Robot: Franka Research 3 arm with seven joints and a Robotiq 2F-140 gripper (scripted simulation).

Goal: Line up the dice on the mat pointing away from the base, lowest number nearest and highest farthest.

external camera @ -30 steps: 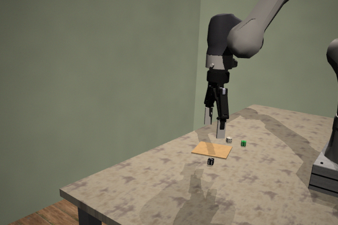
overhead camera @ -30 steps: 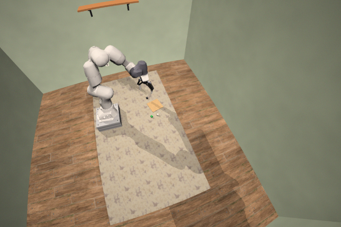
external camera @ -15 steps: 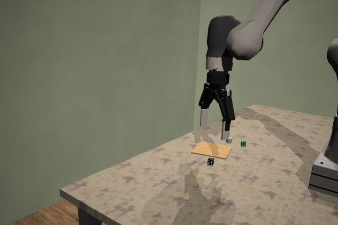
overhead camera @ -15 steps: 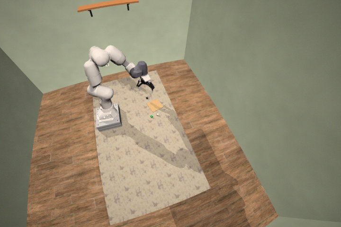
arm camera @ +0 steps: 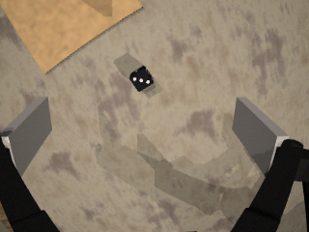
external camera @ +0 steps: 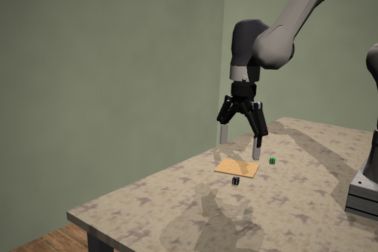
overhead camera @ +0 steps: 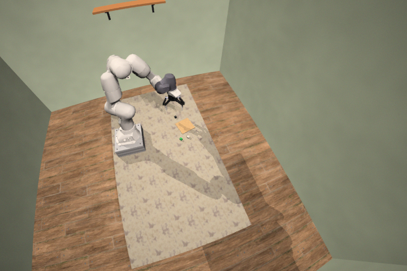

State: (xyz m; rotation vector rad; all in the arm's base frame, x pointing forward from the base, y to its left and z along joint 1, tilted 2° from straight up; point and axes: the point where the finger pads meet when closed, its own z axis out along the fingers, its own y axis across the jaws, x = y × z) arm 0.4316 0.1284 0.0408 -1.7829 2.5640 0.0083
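The black die lies 12 cm below my hand. From my hand the other things lie so: tan mat 13 cm to the right, 12 cm below, 6 cm ahead; then green die 27 cm to the right, 12 cm below, 3 cm behind; then white die 27 cm to the right, 12 cm below, 4 cm ahead.
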